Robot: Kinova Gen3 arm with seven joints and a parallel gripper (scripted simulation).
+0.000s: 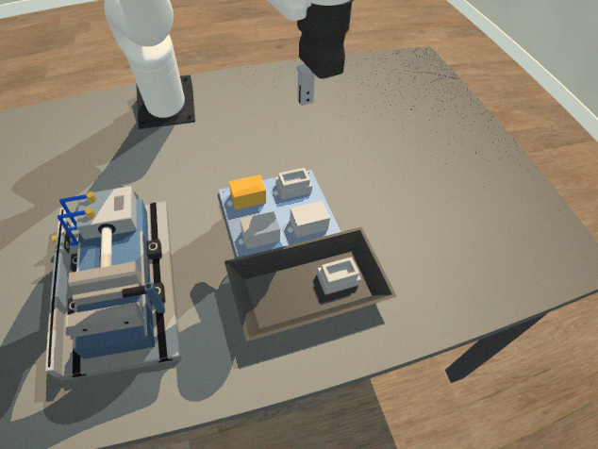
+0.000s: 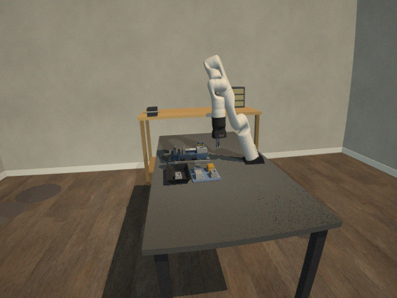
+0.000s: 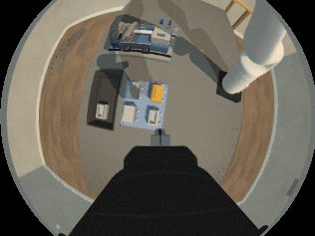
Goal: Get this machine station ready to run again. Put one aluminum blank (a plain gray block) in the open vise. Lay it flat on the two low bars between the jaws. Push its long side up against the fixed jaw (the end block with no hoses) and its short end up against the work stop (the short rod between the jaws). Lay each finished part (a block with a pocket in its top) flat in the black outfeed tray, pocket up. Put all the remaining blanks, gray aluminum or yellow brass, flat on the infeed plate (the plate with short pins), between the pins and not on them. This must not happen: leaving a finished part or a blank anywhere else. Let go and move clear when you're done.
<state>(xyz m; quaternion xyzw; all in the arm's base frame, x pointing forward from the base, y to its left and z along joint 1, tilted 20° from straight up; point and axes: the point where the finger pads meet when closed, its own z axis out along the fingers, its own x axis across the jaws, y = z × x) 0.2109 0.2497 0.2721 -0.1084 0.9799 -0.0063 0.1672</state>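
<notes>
Right now the yellow brass blank is 19 cm below my hand, 11 cm to the right of it and 3 cm ahead of it. From my hand the other things lie so: plain gray blank: 19 cm below, 12 cm ahead, 10 cm to the right; then vise: 35 cm to the right, 17 cm below, 16 cm ahead.
</notes>
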